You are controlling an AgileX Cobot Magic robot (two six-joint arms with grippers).
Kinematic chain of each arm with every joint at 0, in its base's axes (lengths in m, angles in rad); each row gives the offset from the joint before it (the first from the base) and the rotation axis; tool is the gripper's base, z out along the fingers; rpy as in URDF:
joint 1: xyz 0 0 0.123 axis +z
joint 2: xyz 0 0 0 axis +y
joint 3: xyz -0.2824 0 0.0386 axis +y
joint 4: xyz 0.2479 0 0.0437 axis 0.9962 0 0.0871
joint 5: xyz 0 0 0 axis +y
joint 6: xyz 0.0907 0 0.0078 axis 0.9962 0 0.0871
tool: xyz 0 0 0 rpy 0 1.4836 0
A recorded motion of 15 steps. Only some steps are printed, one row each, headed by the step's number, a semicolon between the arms.
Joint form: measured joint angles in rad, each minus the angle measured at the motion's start. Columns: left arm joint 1, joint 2, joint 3, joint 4, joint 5, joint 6; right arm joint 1, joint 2, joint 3, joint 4, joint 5, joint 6.
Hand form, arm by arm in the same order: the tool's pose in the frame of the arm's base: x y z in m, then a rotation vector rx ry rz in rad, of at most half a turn. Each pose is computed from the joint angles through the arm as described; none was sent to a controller.
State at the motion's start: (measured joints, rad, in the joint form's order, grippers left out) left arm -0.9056 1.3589 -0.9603 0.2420 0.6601 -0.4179; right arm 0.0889 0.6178 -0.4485 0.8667 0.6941 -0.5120
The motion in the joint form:
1: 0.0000 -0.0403 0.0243 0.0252 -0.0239 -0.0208; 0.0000 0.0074 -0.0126 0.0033 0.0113 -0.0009
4: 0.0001 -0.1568 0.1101 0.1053 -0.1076 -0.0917; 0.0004 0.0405 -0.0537 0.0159 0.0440 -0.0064
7: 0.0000 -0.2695 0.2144 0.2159 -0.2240 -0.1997; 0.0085 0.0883 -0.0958 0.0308 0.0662 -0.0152
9: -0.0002 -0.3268 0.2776 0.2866 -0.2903 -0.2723; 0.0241 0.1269 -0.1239 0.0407 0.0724 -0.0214
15: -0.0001 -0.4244 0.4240 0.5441 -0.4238 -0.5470; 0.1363 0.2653 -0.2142 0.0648 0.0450 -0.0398
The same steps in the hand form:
1: 0.1766 -0.2020 0.2828 0.7719 2.3692 -0.2871; 0.1070 0.0549 0.2789 -0.1641 2.1469 0.7365
4: 0.1640 -0.1826 0.2922 0.7238 2.2567 -0.3352; 0.1116 0.0576 0.2874 -0.1849 2.1551 0.7648
7: 0.1508 -0.1646 0.2945 0.6778 2.1343 -0.4002; 0.1193 0.0610 0.2948 -0.2062 2.1680 0.7940
9: 0.1431 -0.1555 0.2919 0.6598 2.0754 -0.4386; 0.1257 0.0644 0.2990 -0.2246 2.1779 0.8150
15: 0.1281 -0.1388 0.2757 0.6270 1.9860 -0.5113; 0.1486 0.0846 0.3089 -0.3218 2.1998 0.8811

